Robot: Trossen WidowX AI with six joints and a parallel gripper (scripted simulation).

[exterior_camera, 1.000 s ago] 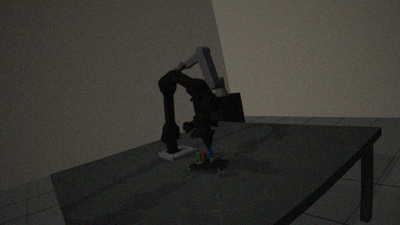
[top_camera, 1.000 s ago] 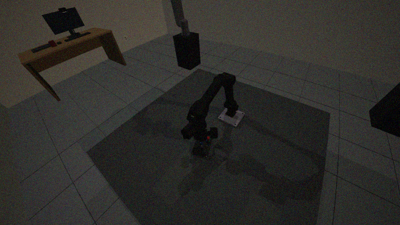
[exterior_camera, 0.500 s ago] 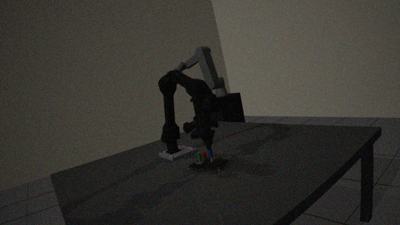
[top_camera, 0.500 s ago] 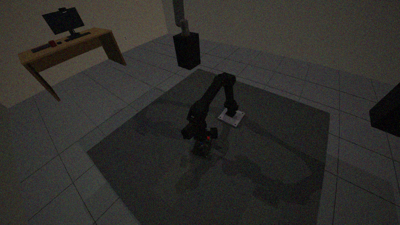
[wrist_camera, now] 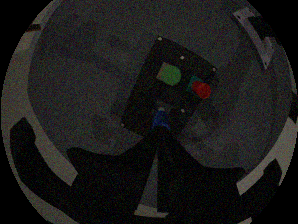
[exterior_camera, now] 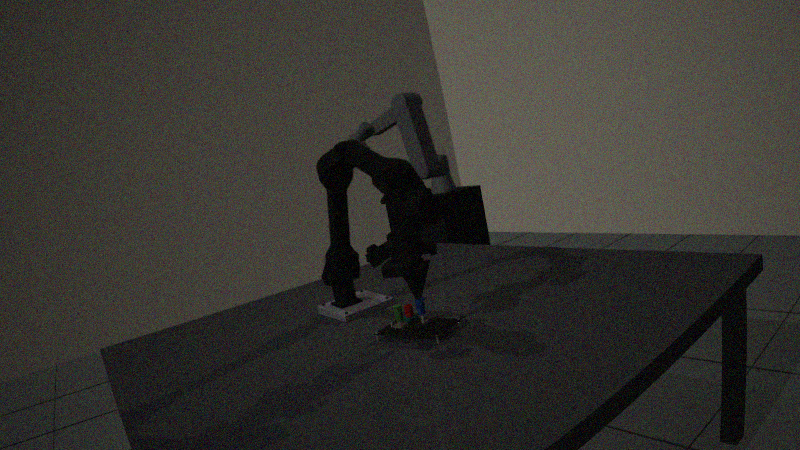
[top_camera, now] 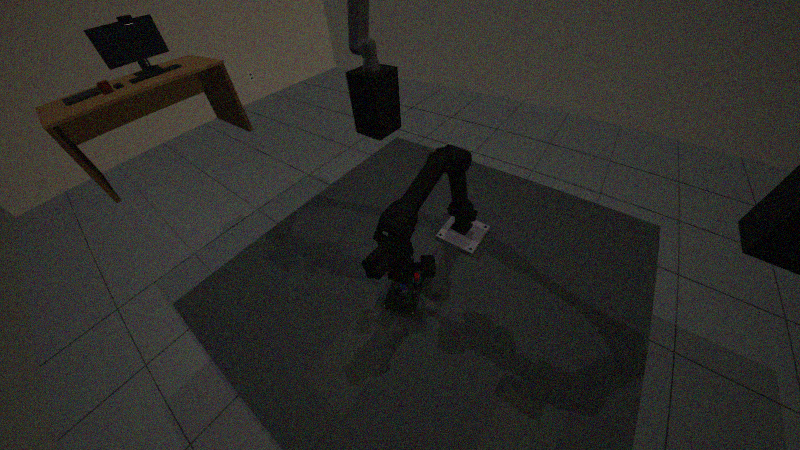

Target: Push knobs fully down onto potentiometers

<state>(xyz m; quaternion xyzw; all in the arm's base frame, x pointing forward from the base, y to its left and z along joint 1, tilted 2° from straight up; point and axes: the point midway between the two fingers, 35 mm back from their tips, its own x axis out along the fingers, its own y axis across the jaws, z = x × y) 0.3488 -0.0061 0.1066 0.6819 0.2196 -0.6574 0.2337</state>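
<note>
Right now my gripper tip is 2 cm above the blue knob. The rest, counted from my gripper tip: green knob: 4 cm behind, 3 cm to the right, 3 cm below.
</note>
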